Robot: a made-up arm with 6 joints.
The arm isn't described. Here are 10 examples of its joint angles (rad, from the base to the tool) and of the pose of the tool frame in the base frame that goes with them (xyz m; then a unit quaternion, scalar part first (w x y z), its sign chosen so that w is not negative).
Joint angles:
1: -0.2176 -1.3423 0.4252 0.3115 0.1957 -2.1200
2: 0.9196 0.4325 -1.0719 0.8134 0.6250 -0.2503
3: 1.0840 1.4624 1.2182 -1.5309 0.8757 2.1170
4: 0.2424 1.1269 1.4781 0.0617 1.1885 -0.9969
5: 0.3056 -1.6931 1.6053 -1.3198 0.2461 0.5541
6: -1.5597 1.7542 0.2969 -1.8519 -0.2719 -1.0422
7: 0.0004 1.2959 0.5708 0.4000 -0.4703 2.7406
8: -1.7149 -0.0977 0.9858 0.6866 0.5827 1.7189
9: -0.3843 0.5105 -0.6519 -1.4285 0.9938 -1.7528
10: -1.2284 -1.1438 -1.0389 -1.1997 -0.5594 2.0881
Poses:
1: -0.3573 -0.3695 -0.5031 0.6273 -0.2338 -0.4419 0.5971
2: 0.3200 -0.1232 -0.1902 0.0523 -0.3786 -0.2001 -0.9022
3: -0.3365 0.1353 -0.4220 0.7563 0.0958 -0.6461 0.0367
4: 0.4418 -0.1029 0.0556 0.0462 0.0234 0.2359 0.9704
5: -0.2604 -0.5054 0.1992 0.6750 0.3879 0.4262 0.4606
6: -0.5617 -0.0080 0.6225 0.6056 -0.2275 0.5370 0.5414
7: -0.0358 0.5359 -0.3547 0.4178 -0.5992 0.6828 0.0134
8: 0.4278 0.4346 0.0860 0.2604 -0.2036 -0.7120 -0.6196
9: -0.2060 0.2881 0.5578 0.1937 -0.6364 0.5876 0.4607
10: 0.1381 -0.4493 0.0704 0.4986 0.5326 -0.3843 0.5657
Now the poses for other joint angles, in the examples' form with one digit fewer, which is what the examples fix.
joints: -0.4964 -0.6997 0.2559 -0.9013 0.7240 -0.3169
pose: 0.244 -0.021 -0.404 0.204 0.299 -0.638 0.679
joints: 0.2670 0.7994 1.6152 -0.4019 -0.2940 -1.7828
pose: 0.671 -0.157 -0.229 0.497 -0.084 0.236 -0.831
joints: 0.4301 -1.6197 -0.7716 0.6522 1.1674 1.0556
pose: 0.139 -0.753 0.143 0.488 0.633 0.170 0.577
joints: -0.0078 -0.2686 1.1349 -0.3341 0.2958 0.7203
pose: 0.377 -0.213 -0.102 0.086 0.249 0.679 0.686
